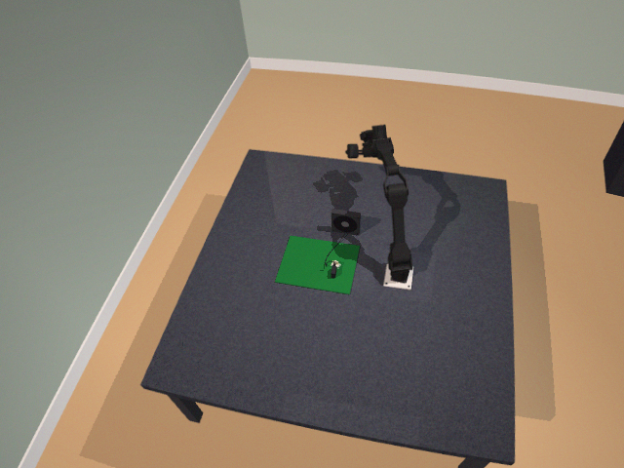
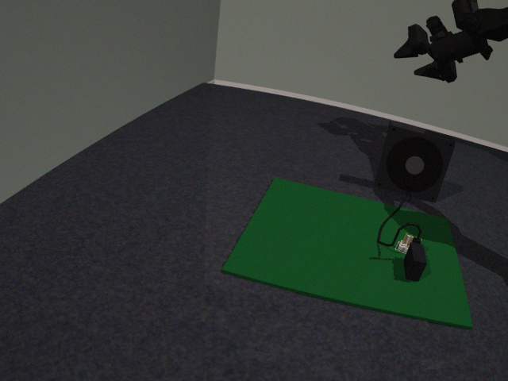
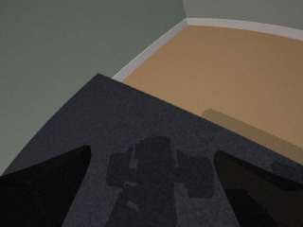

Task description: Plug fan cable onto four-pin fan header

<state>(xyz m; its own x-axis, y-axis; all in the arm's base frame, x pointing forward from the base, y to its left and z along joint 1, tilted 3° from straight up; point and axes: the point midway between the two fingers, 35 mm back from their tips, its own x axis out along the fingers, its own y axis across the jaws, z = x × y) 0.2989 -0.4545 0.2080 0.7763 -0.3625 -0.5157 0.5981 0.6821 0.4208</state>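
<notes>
My gripper tip is 8 cm past the black plug, 54 cm to the right of it and 17 cm above it. The rest, counted from my gripper tip: green board 50 cm to the left, 20 cm below; then white four-pin header 7 cm behind, 49 cm to the left, 19 cm below; then black fan 6 cm behind, 31 cm to the left, 13 cm below.
</notes>
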